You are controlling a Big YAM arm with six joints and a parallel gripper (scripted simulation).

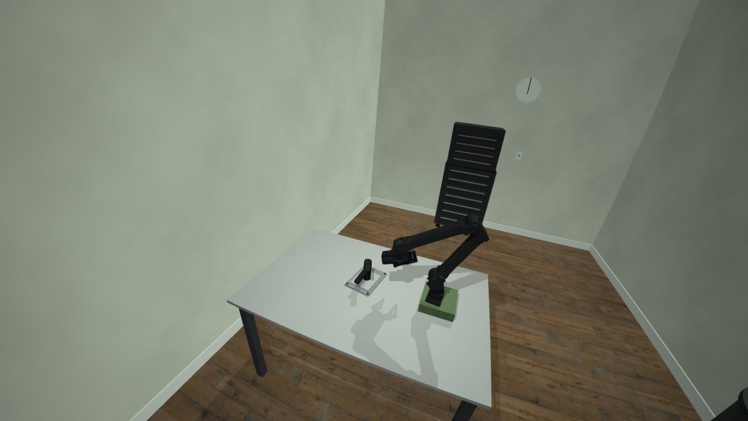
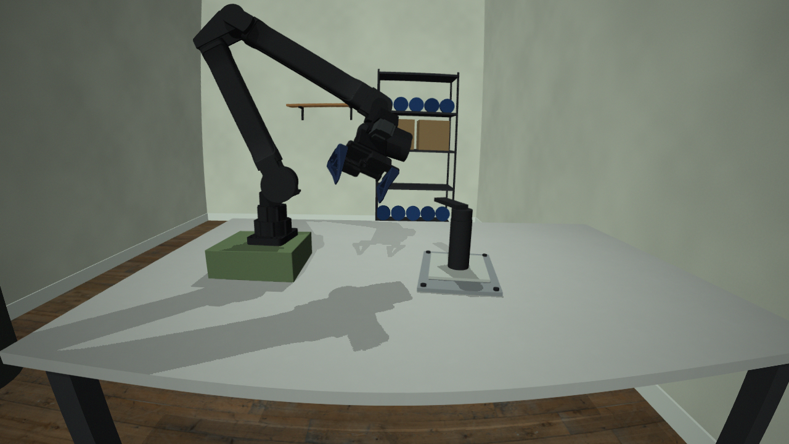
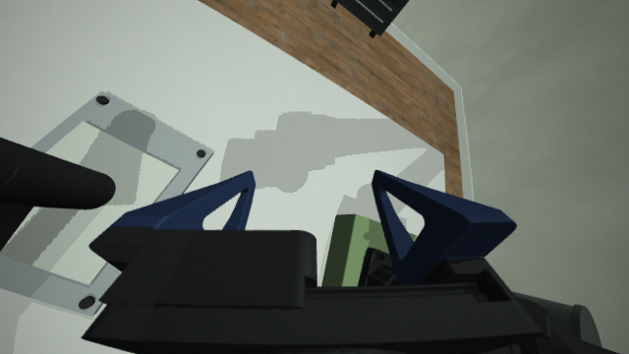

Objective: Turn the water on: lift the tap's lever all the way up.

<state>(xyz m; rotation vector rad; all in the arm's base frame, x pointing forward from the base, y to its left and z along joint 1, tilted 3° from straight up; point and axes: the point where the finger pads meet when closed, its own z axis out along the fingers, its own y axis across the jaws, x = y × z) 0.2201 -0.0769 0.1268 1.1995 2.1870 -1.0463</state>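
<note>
Now: the black lever 190 mm ahead of my hand, 120 mm to the left of it and 40 mm below it. The rest, counted from my hand: tap (200 mm ahead, 100 mm to the left, 100 mm below).
</note>
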